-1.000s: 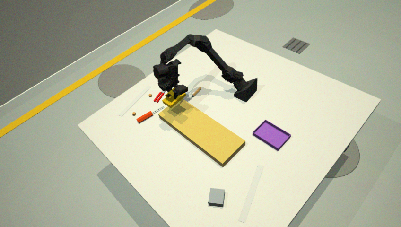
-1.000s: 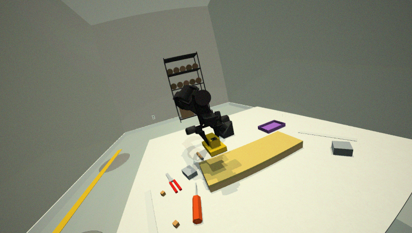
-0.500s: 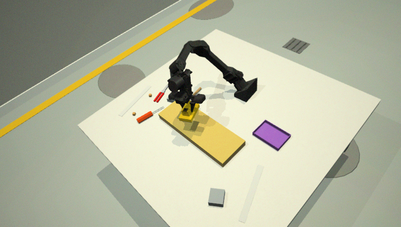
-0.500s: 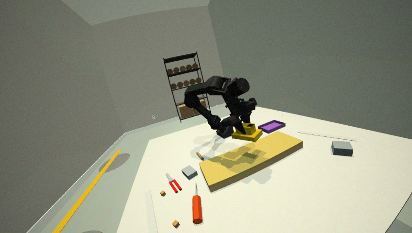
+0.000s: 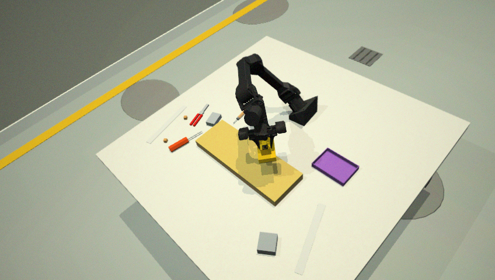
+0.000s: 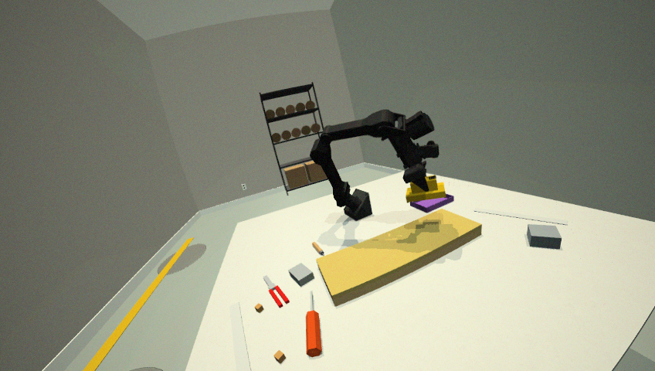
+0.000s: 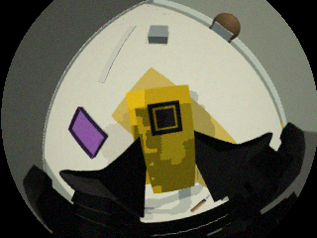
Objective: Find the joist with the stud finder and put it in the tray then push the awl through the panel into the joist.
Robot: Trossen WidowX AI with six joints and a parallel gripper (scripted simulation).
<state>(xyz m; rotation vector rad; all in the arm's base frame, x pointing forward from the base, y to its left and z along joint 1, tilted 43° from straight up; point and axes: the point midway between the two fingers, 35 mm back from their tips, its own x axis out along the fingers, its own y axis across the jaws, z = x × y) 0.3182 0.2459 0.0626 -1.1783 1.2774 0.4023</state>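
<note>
The purple tray is 230 mm behind my gripper tip, 180 mm to the left of it and 170 mm below it. Round my gripper tip: awl 370 mm to the right, 170 mm below, 130 mm behind; grey block 240 mm to the left, 230 mm ahead, 160 mm below; yellow stud finder 20 mm above.
</note>
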